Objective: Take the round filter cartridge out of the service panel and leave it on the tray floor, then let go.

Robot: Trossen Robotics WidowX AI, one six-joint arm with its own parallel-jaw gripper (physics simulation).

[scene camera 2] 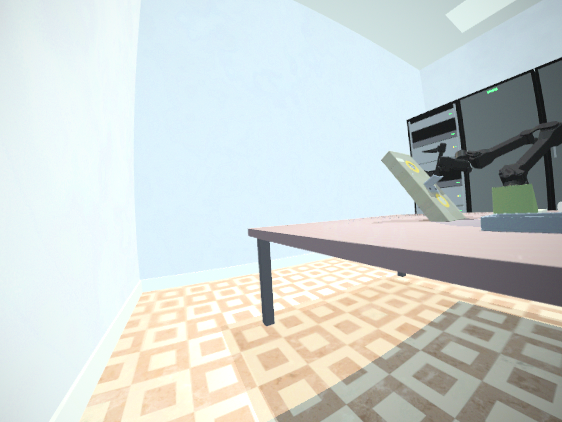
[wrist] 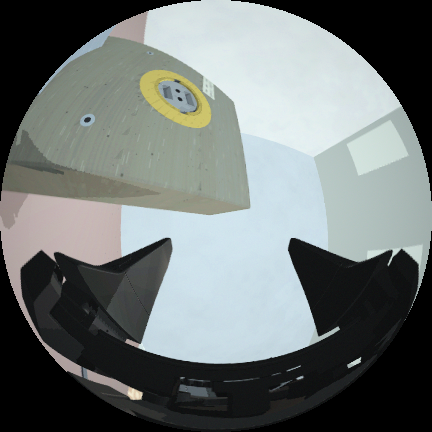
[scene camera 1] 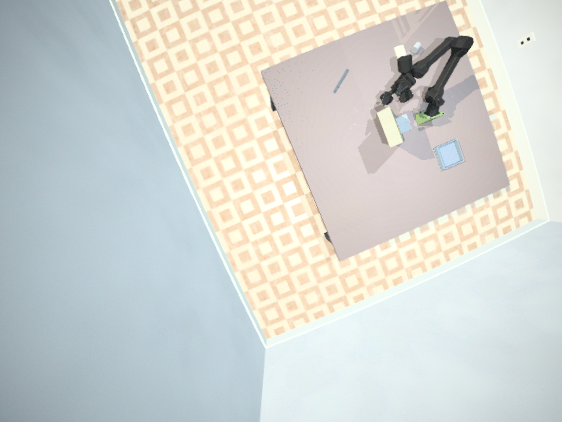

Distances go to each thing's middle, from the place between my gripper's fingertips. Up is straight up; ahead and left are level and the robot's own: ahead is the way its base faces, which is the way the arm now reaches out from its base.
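Here is the round filter cartridge (wrist: 173,92), and my hand is 12 cm to the right of it and 6 cm above it.
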